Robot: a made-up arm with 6 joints. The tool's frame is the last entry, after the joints.
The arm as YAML. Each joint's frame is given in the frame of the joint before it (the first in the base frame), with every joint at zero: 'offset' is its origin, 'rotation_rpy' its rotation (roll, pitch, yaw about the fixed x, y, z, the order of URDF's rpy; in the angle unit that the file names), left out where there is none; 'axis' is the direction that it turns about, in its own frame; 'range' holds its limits. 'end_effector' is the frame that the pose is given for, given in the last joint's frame.
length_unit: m
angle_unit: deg
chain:
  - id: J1
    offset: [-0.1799, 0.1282, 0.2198]
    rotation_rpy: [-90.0, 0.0, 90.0]
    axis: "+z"
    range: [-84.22, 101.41]
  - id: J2
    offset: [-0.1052, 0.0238, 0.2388]
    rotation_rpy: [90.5, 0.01, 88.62]
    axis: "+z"
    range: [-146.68, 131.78]
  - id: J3
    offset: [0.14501, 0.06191, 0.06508]
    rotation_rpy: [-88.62, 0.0, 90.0]
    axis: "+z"
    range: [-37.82, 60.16]
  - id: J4
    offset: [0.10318, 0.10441, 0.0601]
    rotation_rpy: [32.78, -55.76, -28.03]
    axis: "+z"
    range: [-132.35, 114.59]
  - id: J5
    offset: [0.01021, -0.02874, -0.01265]
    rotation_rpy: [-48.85, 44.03, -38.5]
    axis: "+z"
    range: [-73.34, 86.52]
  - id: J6
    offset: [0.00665, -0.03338, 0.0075]
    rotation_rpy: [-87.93, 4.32, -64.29]
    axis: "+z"
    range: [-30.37, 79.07]
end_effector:
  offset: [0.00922, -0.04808, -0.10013]
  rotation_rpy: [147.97, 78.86, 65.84]
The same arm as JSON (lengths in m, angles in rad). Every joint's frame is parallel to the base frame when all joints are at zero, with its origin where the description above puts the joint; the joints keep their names.
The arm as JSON. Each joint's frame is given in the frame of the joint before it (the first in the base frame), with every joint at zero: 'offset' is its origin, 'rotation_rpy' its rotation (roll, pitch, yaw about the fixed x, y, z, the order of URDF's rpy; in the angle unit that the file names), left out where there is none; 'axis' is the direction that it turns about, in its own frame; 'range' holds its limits. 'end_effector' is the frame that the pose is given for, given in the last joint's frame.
{
  "length_unit": "m",
  "angle_unit": "rad",
  "chain": [
    {
      "id": "J1",
      "offset": [
        -0.1799,
        0.1282,
        0.2198
      ],
      "axis": [
        -1.0,
        0.0,
        0.0
      ],
      "range": [
        -1.4699,
        1.7699
      ]
    },
    {
      "id": "J2",
      "offset": [
        -0.2388,
        -0.1052,
        -0.0238
      ],
      "axis": [
        0.0087,
        0.999672,
        0.024099
      ],
      "range": [
        -2.56,
        2.3
      ]
    },
    {
      "id": "J3",
      "offset": [
        -0.0613,
        0.0691,
        -0.1434
      ],
      "axis": [
        0.0,
        0.0,
        1.0
      ],
      "range": [
        -0.6601,
        1.05
      ]
    },
    {
      "id": "J4",
      "offset": [
        -0.1041,
        -0.1035,
        0.0601
      ],
      "axis": [
        0.869249,
        0.143708,
        0.473027
      ],
      "range": [
        -2.3099,
        2.0
      ]
    },
    {
      "id": "J5",
      "offset": [
        -0.0158,
        0.0283,
        -0.0063
      ],
      "axis": [
        0.0001,
        0.0,
        1.0
      ],
      "range": [
        -1.28,
        1.5101
      ]
    },
    {
      "id": "J6",
      "offset": [
        0.0101,
        0.0325,
        0.0075
      ],
      "axis": [
        -0.998,
        0.0519,
        0.0361
      ],
      "range": [
        -0.5301,
        1.38
      ]
    }
  ],
  "end_effector": {
    "offset": [
      0.1023,
      0.0075,
      0.0436
    ],
    "rotation_rpy": [
      -0.2043,
      0.2188,
      0.0153
    ]
  }
}

